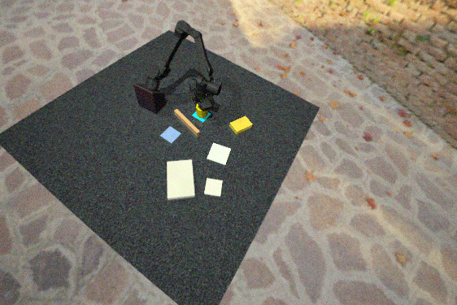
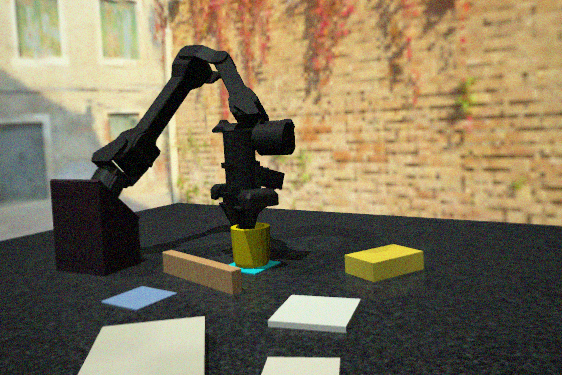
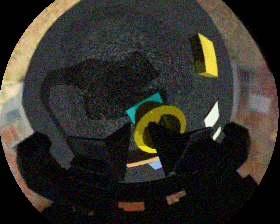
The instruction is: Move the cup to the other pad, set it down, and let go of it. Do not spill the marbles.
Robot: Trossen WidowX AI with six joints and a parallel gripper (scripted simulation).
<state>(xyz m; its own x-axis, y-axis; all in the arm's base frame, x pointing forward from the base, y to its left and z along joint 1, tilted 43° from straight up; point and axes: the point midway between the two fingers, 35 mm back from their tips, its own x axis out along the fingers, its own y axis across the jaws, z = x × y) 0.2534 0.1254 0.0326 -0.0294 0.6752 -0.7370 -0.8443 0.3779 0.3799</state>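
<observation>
The yellow cup lies 20 mm ahead of my gripper tip, 10 mm to the right of it and 10 mm below it. Also, from my gripper tip: cyan pad (50 mm below, 20 mm to the right, 20 mm ahead); then wooden bar (120 mm to the right, 30 mm below, 10 mm behind).
</observation>
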